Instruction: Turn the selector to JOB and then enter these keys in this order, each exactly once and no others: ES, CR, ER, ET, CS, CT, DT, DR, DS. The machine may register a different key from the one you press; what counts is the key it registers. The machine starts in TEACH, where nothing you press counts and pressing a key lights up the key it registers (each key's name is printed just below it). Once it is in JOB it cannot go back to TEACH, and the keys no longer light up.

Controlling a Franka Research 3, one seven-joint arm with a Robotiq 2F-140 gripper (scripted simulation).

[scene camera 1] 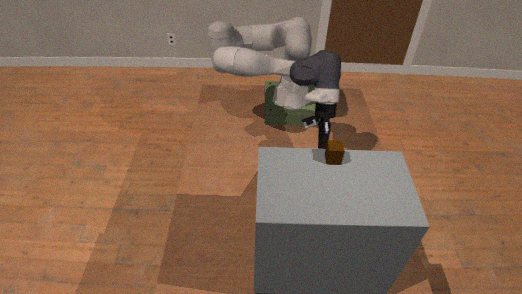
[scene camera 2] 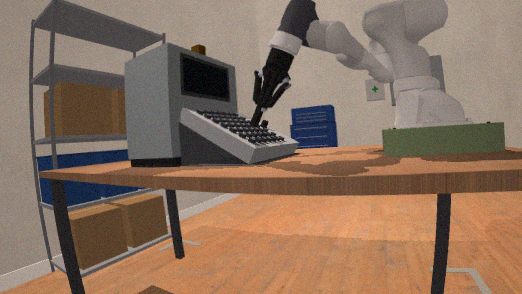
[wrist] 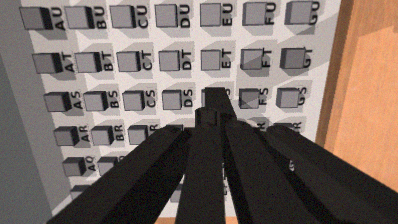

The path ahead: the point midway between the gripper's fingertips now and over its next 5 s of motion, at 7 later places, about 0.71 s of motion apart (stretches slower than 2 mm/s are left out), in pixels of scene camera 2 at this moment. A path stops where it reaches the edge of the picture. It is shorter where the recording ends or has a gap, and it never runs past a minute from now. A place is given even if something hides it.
The gripper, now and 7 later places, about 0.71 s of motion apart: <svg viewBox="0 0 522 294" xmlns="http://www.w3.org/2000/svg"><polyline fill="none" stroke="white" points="253,125 252,126 252,128 251,128 251,126 254,120 238,113 232,116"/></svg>
